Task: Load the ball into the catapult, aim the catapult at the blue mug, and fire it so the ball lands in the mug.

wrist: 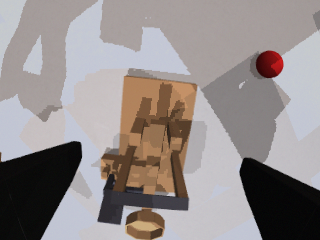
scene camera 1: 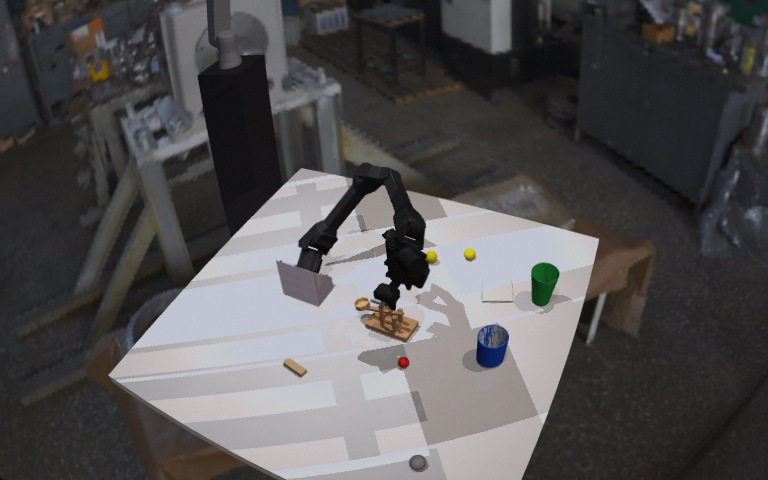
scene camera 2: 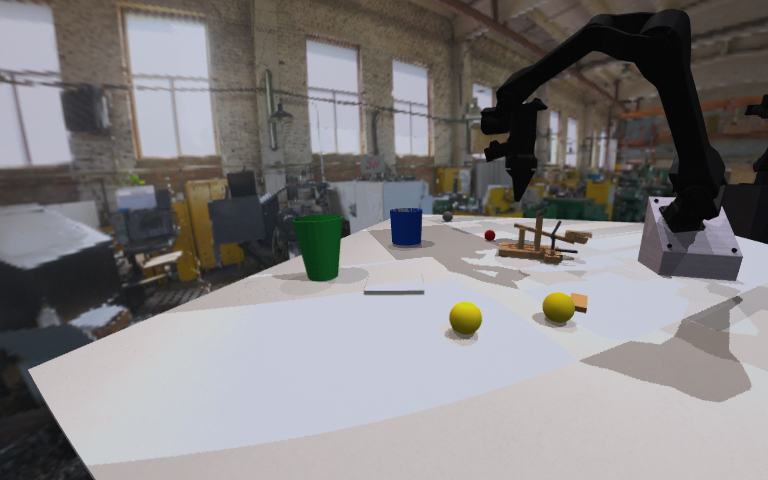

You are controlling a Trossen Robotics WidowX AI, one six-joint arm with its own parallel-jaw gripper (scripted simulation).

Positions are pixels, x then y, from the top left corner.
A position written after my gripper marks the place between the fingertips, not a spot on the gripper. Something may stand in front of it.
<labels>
my gripper: wrist 162,159; scene camera 1 401,299; scene camera 2 516,199
wooden catapult: wrist; scene camera 1; scene camera 2 550,254
same spot on wooden catapult: (wrist: 156,116) = (scene camera 1: 400,325)
</labels>
